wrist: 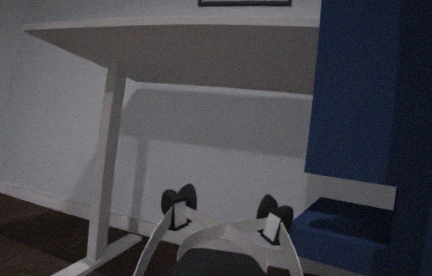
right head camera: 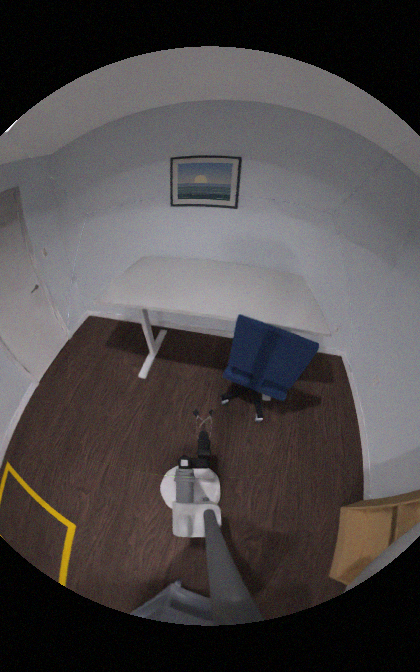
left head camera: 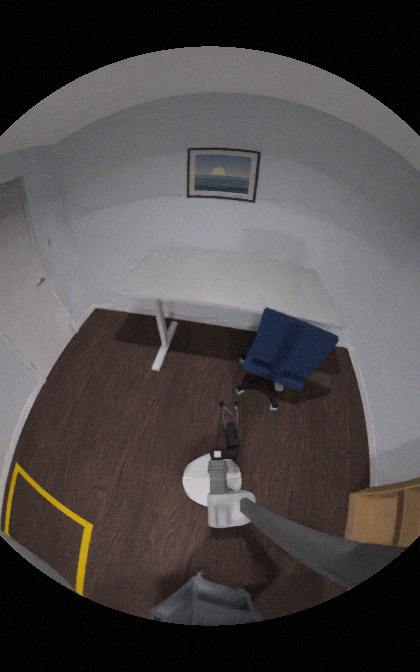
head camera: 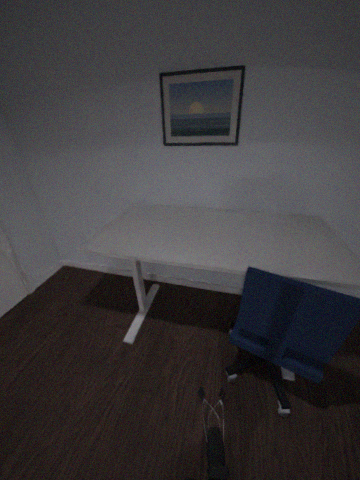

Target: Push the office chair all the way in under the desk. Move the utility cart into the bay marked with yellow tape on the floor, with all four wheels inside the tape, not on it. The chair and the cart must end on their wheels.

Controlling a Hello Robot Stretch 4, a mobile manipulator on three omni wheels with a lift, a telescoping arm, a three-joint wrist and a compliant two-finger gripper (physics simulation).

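The blue office chair (head camera: 295, 320) (left head camera: 290, 347) (right head camera: 270, 355) (wrist: 355, 100) stands upright on its wheels at the right part of the front edge of the white desk (head camera: 210, 235) (left head camera: 220, 275) (right head camera: 210, 285) (wrist: 200, 50), its backrest outside the edge and turned at an angle. My gripper (head camera: 212, 392) (left head camera: 229, 404) (right head camera: 203, 414) (wrist: 227, 204) is open and empty, left of the chair and short of it. The grey utility cart (left head camera: 195, 600) (right head camera: 175, 602) shows partly at the bottom, behind my base. The yellow tape bay (left head camera: 86, 550) (right head camera: 67, 547) lies at the lower left; part of it is cut off.
A desk leg with a floor foot (head camera: 135, 327) (left head camera: 161, 357) (right head camera: 146, 367) (wrist: 102, 175) stands left of the chair. A light wooden cabinet (left head camera: 375, 520) (right head camera: 365, 535) is at the lower right. A door (left head camera: 30, 300) (right head camera: 20, 305) is in the left wall. A framed picture (head camera: 202, 107) (left head camera: 223, 175) (right head camera: 205, 181) hangs above the desk.
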